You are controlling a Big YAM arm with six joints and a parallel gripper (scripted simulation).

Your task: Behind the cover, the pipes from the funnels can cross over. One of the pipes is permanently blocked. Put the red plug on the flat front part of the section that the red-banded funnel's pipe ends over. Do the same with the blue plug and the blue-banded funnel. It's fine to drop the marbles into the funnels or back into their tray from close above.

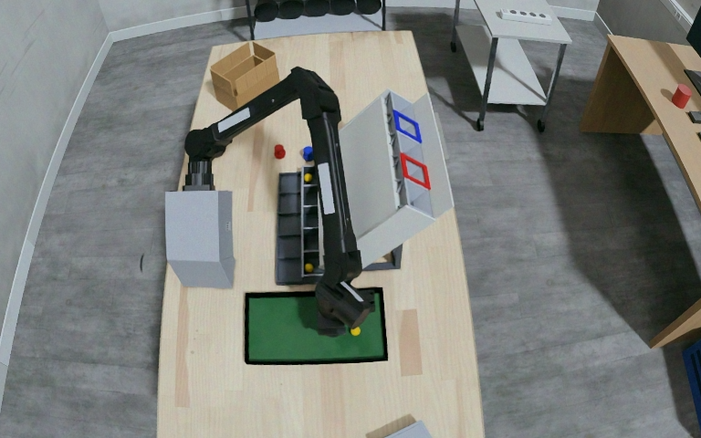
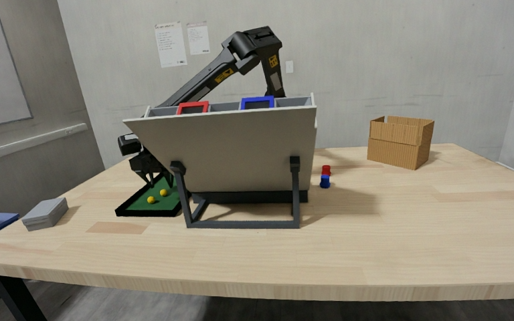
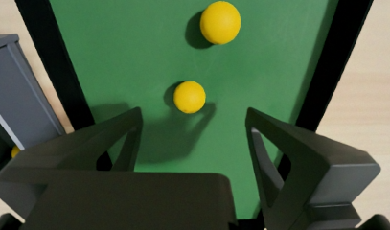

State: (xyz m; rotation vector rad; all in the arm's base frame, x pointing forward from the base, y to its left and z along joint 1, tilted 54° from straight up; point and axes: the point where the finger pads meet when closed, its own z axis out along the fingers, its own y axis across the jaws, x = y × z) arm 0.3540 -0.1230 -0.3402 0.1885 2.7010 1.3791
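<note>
My gripper is now 50 mm past the green tray and 40 mm above it. Round my hand: grey cover (330 mm to the left, 160 mm above, 90 mm ahead); then grey box (370 mm to the right, 150 mm ahead, 20 mm below).
</note>
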